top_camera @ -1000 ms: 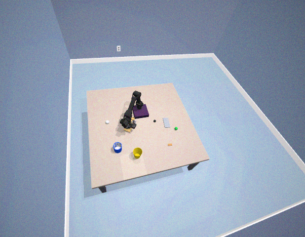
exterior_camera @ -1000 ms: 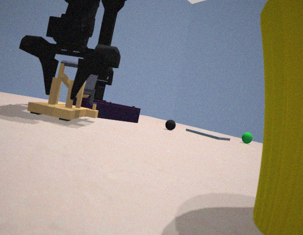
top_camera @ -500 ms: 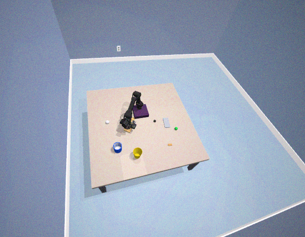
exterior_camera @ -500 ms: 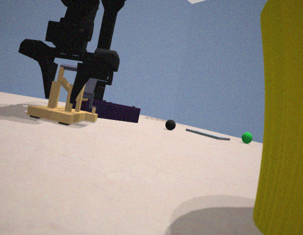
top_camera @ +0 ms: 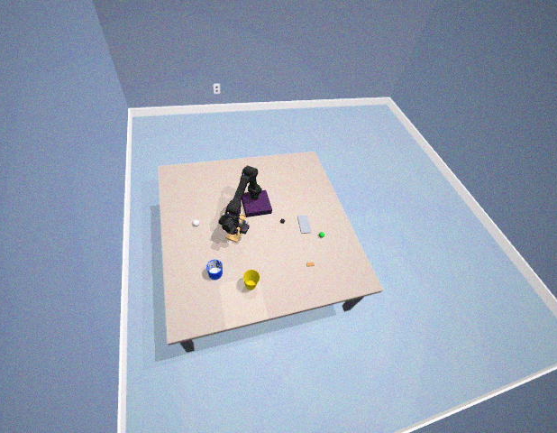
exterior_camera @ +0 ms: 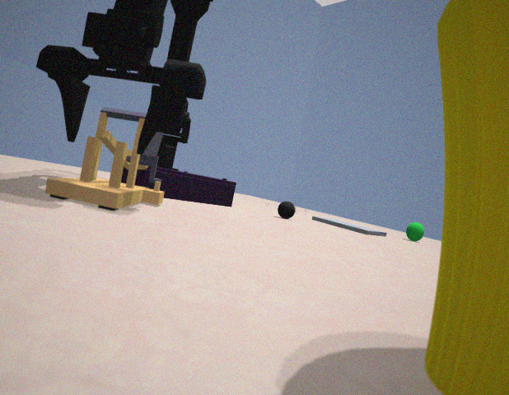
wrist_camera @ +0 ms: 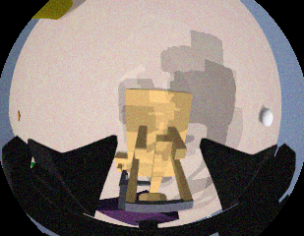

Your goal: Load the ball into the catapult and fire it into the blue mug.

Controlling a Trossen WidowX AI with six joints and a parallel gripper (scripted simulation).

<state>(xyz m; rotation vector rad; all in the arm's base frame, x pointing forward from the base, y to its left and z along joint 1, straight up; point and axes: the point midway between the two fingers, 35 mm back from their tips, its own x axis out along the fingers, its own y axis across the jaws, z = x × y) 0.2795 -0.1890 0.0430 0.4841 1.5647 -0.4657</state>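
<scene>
Now: the small black ball 35 cm to the left of my gripper tip, 6 cm behind it and 4 cm below it. Round my gripper tip: white ball: 23 cm to the right, 13 cm behind, 4 cm below; wooden catapult: 5 cm to the left, 5 cm behind, 1 cm below; blue mug: 25 cm ahead, 15 cm to the right, 3 cm below.
</scene>
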